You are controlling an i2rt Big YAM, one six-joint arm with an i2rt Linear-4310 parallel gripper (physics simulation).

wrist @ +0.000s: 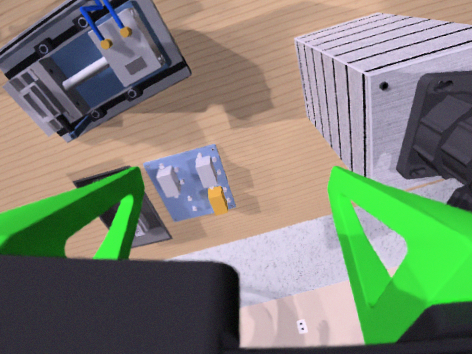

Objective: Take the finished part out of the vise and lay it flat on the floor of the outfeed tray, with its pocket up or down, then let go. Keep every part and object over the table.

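Places are measured from the arm's base along level axes (x right, y up, z back), in millimetres.
Pixels of known places: gripper, fingertip midpoint: (pixel 236 177); arm's base at its link origin: (pixel 440 125).
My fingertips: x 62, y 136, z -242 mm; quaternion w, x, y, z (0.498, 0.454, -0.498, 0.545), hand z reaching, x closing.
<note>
For each thing: its top centre in the pictures, then the offset to it from my fingertips. "*": a spot on its surface instead.
- vise at a spot on its surface: (pixel 177 70) * dx -29, dy -392, dz -74 mm
- dark shallow tray at a spot on its surface: (pixel 161 232) * dx -426, dy -386, dz -204 mm
- silvery ridged piece at its top centre: (pixel 136 228) dx -381, dy -365, dz -254 mm
- blue plate at its top centre: (pixel 192 187) dx -304, dy -404, dz -97 mm
- orange block at its top centre: (pixel 218 205) dx -341, dy -368, dz -40 mm
My gripper (pixel 236 177) is open and empty, its green fingers wide apart high above the table. The vise (pixel 177 70) is at the upper left, tilted in view, with a blue bed, a round rod and a grey block with two brass fittings and blue hoses. Grey ridged pieces (pixel 42 102) are at its left end; I cannot tell which of them is the finished part. A dark shallow tray (pixel 161 232) lies at the lower left, partly hidden behind the left finger, with a silvery ridged piece (pixel 141 226) inside. I cannot tell whether it is the outfeed tray.
A blue plate (pixel 185 204) with white pegs, two grey blocks (pixel 169 181) (pixel 205 170) and an orange block (pixel 217 200) lies between the fingers in view. A tall ribbed metal housing (pixel 334 95) with a dark flange (pixel 417 150) stands at the right. The wooden table's edge (pixel 280 226) crosses below.
</note>
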